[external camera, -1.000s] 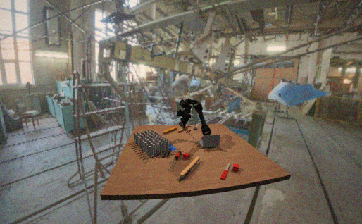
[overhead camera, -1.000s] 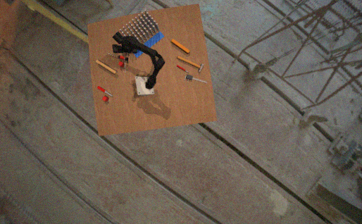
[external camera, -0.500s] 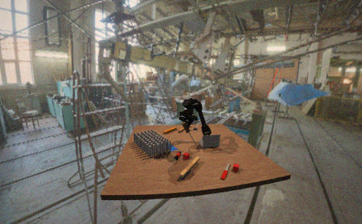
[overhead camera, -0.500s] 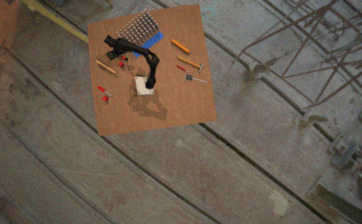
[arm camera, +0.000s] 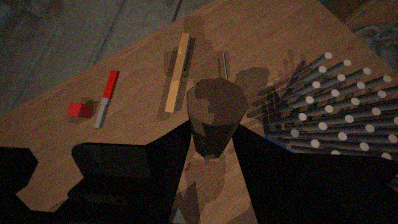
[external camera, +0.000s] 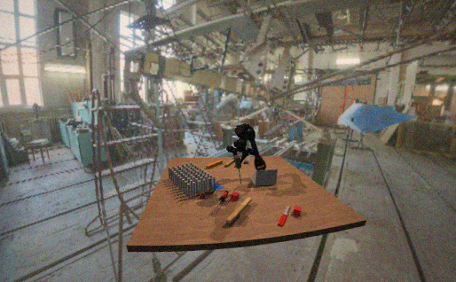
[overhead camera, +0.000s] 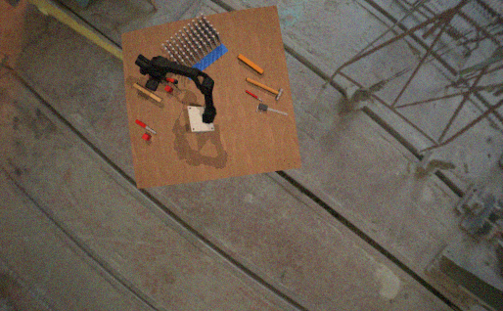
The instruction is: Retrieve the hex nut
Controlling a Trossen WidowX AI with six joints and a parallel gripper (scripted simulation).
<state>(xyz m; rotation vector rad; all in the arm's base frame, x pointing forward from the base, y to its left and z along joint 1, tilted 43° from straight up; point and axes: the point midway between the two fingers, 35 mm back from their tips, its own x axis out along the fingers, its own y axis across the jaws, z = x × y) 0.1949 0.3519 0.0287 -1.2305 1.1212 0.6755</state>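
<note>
My gripper tip is now 2 cm past the thin hook tool, 3 cm to the left of it and 10 cm above it. From my gripper tip the other things lie so: blue taped strip (22 cm ahead, 25 cm to the right, 25 cm below); then orange bar (17 cm ahead, 59 cm to the right, 23 cm below).
</note>
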